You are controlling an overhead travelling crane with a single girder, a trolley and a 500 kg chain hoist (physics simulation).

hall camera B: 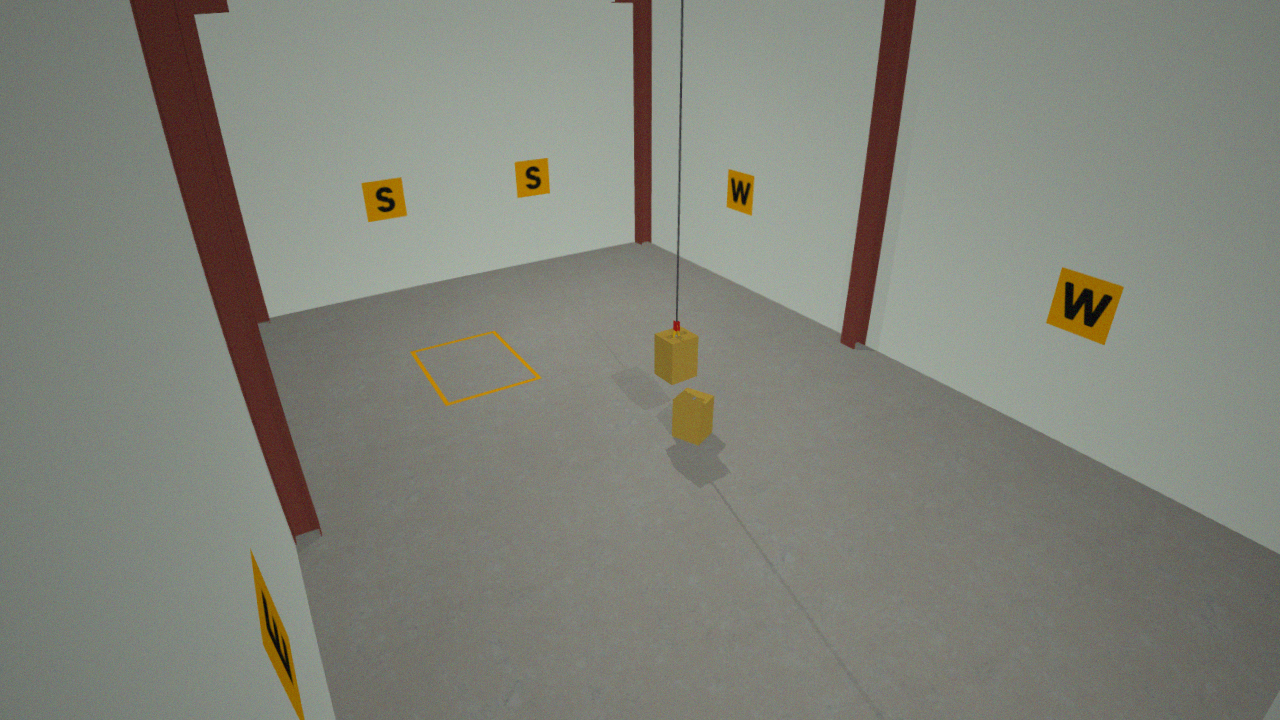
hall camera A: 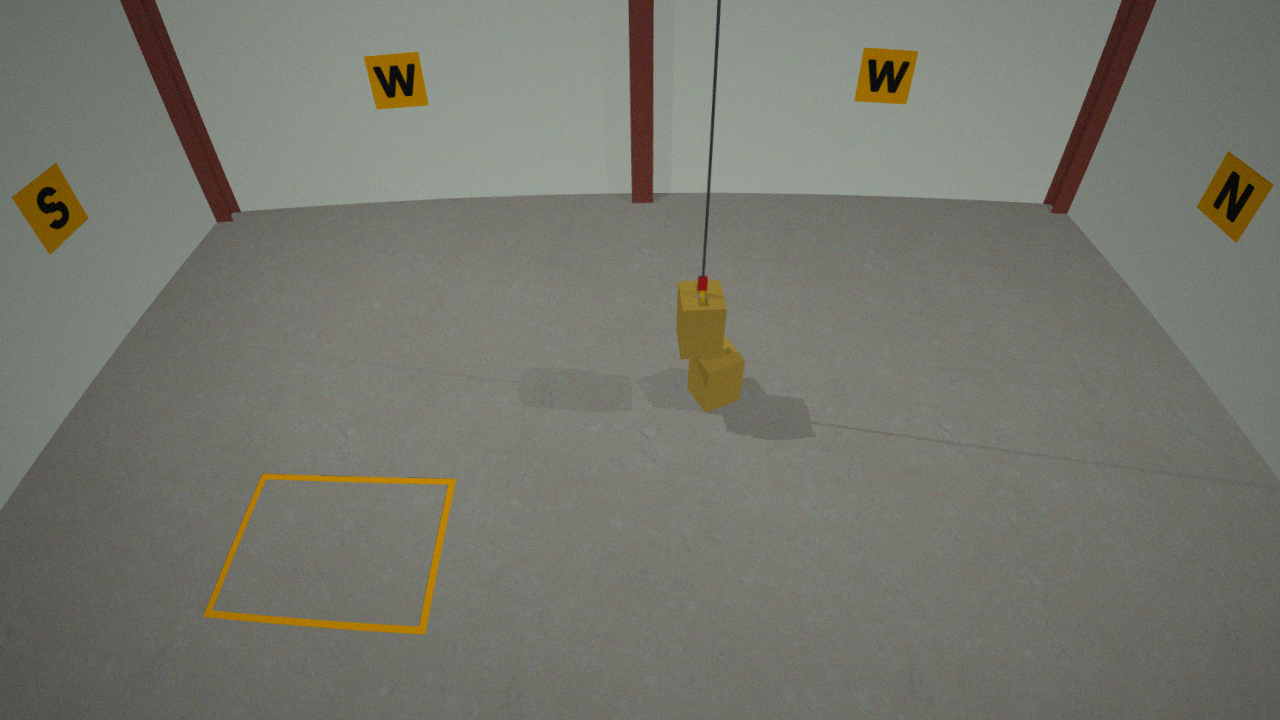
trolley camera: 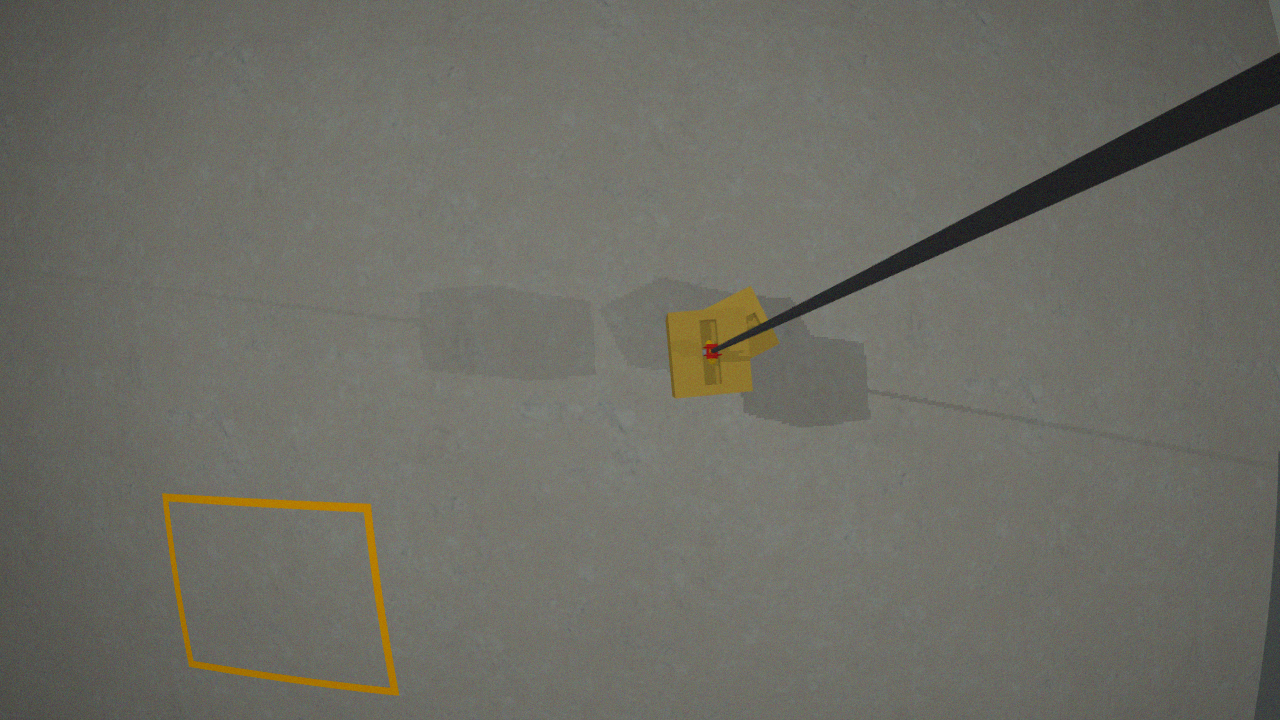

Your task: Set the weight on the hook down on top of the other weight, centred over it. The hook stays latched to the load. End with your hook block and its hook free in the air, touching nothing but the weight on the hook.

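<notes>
The weight on the hook (hall camera A: 700,334) (hall camera B: 675,358) (trolley camera: 689,368) is a yellow block hanging upright on the chain, its shadows lying apart from it on the floor. The other weight (hall camera A: 716,385) (hall camera B: 692,419) (trolley camera: 740,309) is a yellow block standing on the floor, turned at an angle. In the trolley camera the hanging weight covers its lower left part, and the two are not centred. In hall camera B floor shows between them. My hook with its red block (hall camera A: 702,284) (hall camera B: 676,326) (trolley camera: 711,351) is latched to the hanging weight at its top recess.
A yellow marked rectangle (hall camera A: 436,555) (hall camera B: 493,391) (trolley camera: 382,600) lies on the floor, away from both weights. Red columns (hall camera A: 641,107) (hall camera B: 872,179) stand along the walls, which carry lettered signs. The dark chain (hall camera A: 711,134) (hall camera B: 680,161) (trolley camera: 984,218) runs up from the hook block.
</notes>
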